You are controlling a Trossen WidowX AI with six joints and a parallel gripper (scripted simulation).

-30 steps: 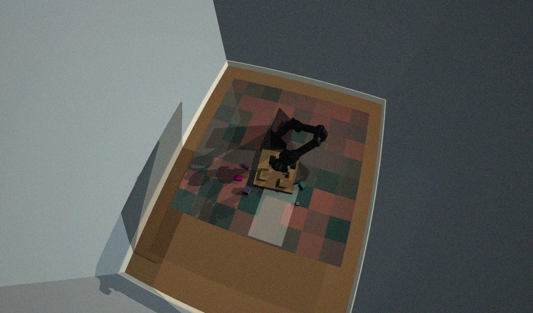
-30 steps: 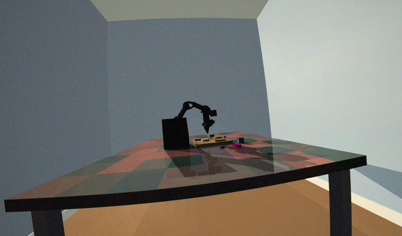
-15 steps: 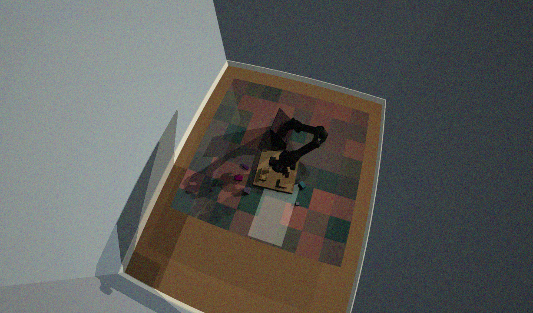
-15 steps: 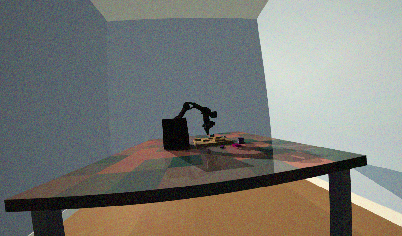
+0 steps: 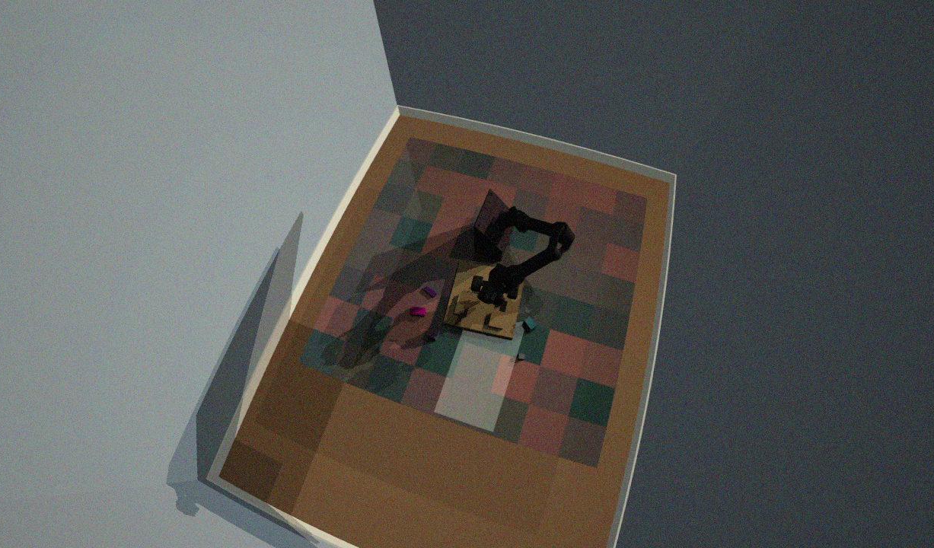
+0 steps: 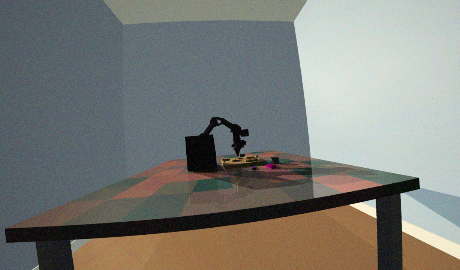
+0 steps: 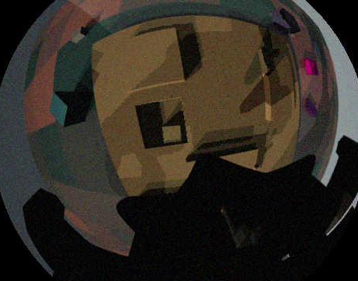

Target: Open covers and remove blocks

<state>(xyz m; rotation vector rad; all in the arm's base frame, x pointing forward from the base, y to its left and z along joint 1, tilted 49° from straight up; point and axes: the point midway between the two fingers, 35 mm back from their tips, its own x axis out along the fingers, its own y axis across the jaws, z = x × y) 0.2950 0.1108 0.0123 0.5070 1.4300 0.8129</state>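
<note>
My gripper tip is 30 mm to the left of the tan puzzle board and 30 mm above it. From my gripper tip the other things lie so: teal block 180 mm to the left, 50 mm ahead, 30 mm below; then lavender block 250 mm ahead, 170 mm to the right, 30 mm below; then small grey block 200 mm to the left, 190 mm ahead, 40 mm below.
</note>
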